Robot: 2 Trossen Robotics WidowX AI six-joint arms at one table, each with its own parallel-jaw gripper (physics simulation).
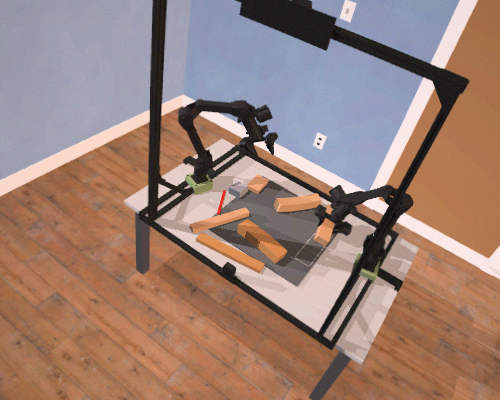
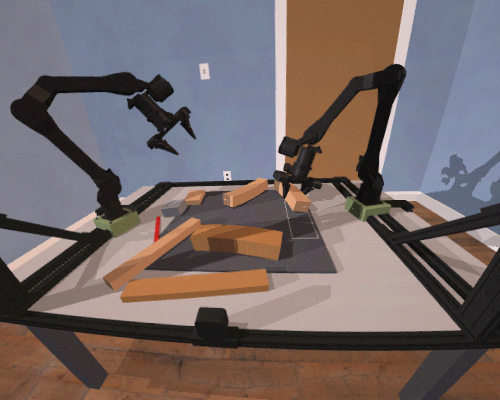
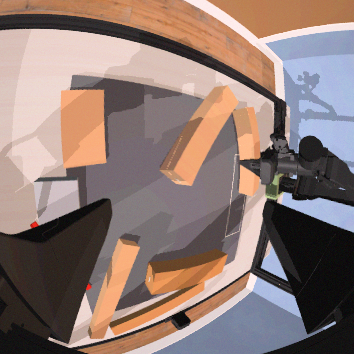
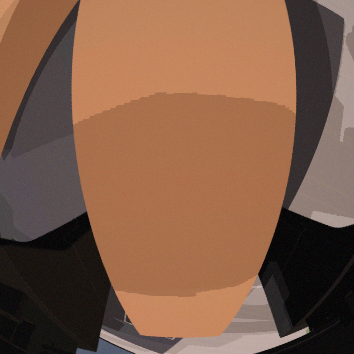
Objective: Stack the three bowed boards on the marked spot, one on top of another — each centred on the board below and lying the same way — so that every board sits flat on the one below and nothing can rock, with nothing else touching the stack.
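Places are measured from the left arm's base along level axes (x left, y back, z up), in metres.
Pixels of known places: left gripper, fingertip midpoint: (image 1: 265, 155) (image 2: 186, 147) (image 3: 189, 208); right gripper, fingertip midpoint: (image 3: 242, 159) (image 4: 180, 199); left arm's base, origin of the base link: (image 1: 199, 178) (image 2: 115, 215); right arm's base, origin of the base link: (image 1: 367, 264) (image 2: 368, 200) (image 3: 281, 183).
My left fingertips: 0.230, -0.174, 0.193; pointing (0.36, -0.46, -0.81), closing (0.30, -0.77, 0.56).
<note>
For each thing: its top centre in the pictures, then the offset to it from my left fingertips, as dx, dy, dz. Level surfaces: height alone.
- short wooden board, middle of its top: (image 4: 151, 198) (image 3: 257, 151) (image 2: 289, 185) (image 1: 328, 219) +0.160, -0.345, -0.176
- dark mat, its level: dz -0.237
- second board, middle of its top: (image 3: 210, 130) (image 2: 246, 186) (image 1: 299, 199) +0.131, -0.168, -0.185
- thick bowed board, middle of its top: (image 3: 196, 275) (image 2: 234, 231) (image 1: 262, 236) -0.187, -0.280, -0.184
- flat plank, middle of its top: (image 2: 195, 282) (image 3: 162, 309) (image 1: 230, 250) -0.335, -0.258, -0.225
- small wooden block, middle of its top: (image 3: 82, 126) (image 2: 194, 195) (image 1: 257, 182) +0.044, +0.049, -0.217
- grey block, middle of its top: (image 3: 58, 205) (image 2: 173, 202) (image 1: 239, 186) -0.076, +0.050, -0.199
- red stick, middle of its top: (image 2: 156, 226) (image 1: 221, 200) -0.191, +0.024, -0.230
My right gripper (image 1: 330, 221) (image 2: 288, 185) is shut on a short wooden board (image 1: 324, 234) (image 2: 298, 199) (image 3: 248, 131) (image 4: 182, 168). It holds the board slanted at the far end of the marked spot (image 1: 301, 260) (image 2: 304, 238) (image 3: 230, 197), a thin white outline on the dark mat (image 1: 296, 228). A second board (image 1: 298, 202) (image 2: 245, 192) (image 3: 198, 137) lies on the mat just left of it. A thick bowed board (image 1: 262, 240) (image 2: 236, 240) (image 3: 186, 270) lies mid-mat. My left gripper (image 1: 259, 144) (image 2: 182, 144) is open and empty, high above the back left corner.
A long board (image 1: 220, 220) (image 2: 151, 254) lies across the mat's left edge, and a flat plank (image 1: 229, 251) (image 2: 194, 285) lies near the front rail. A small wooden block (image 1: 258, 183) (image 2: 194, 197), a grey block (image 1: 238, 189) (image 2: 174, 207) and a red stick (image 1: 221, 201) (image 2: 156, 228) lie at the back left.
</note>
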